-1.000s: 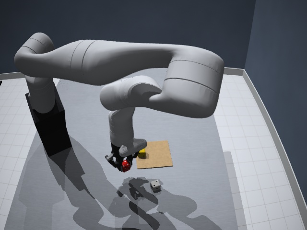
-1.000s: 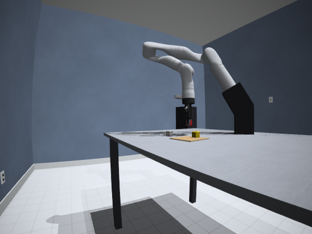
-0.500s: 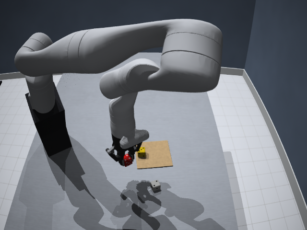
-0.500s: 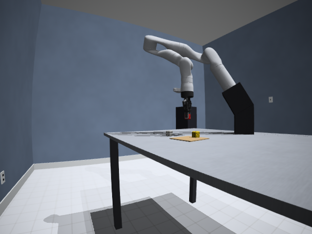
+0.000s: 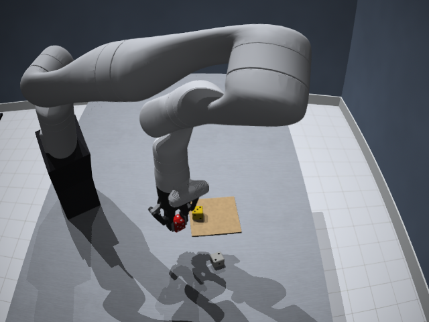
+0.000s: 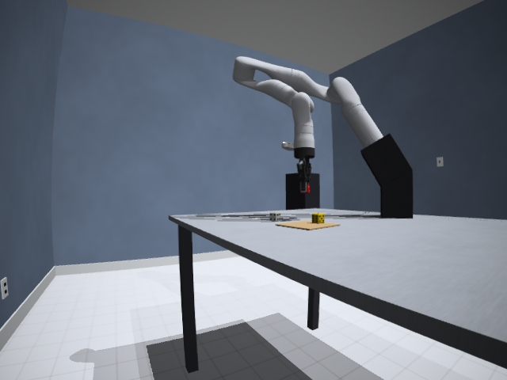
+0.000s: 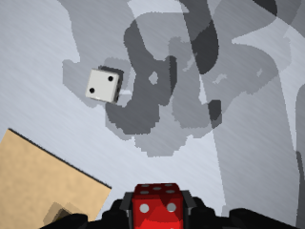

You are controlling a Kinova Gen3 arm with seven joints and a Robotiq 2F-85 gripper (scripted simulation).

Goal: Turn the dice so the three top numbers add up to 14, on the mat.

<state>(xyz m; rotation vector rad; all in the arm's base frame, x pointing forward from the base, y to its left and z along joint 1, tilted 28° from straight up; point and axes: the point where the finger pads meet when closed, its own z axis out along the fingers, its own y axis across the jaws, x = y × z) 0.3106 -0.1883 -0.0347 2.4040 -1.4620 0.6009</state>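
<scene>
Right now the yellow die is 70 mm ahead of my hand, 100 mm to the left of it and 100 mm below it. From my hand the other things lie so: tan mat 120 mm ahead, 100 mm to the left, 120 mm below; then red die 10 mm below; then white die 90 mm ahead, 70 mm to the right, 100 mm below.
</scene>
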